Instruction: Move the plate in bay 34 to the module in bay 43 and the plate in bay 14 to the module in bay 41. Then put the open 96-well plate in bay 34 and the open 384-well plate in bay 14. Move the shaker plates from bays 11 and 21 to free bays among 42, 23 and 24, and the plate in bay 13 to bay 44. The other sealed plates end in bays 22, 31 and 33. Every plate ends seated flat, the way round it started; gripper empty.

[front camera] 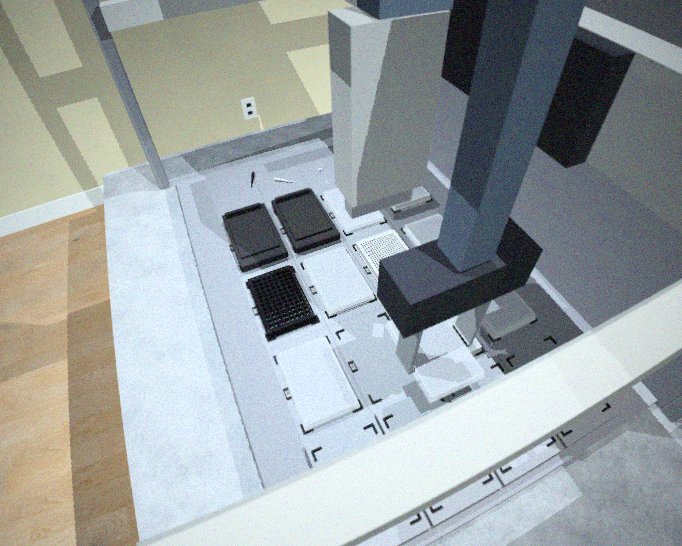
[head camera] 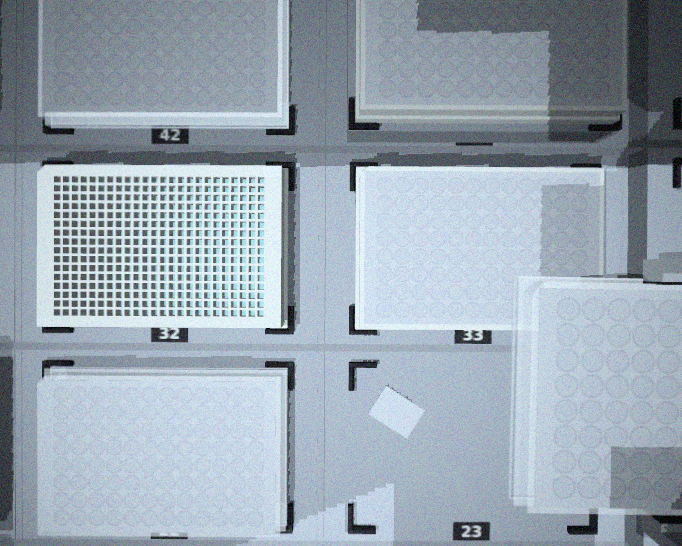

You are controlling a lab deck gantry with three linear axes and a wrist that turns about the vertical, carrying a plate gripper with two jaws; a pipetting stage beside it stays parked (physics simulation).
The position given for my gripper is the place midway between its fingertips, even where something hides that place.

Observation:
In view: my gripper (front camera: 433, 349), a white 384-well plate (head camera: 171, 246), a small white square (head camera: 392, 409), a black 96-well plate (front camera: 283, 307), a bay 23 (head camera: 453, 467), a bay 24 (front camera: 416, 406), a bay 34 (front camera: 536, 456) and a bay 44 (front camera: 534, 347).
The white 384-well plate also shows in the front camera view (front camera: 372, 249). The bay 23 is seen too in the front camera view (front camera: 381, 374). The head camera view misses the black 96-well plate: it is out of frame.

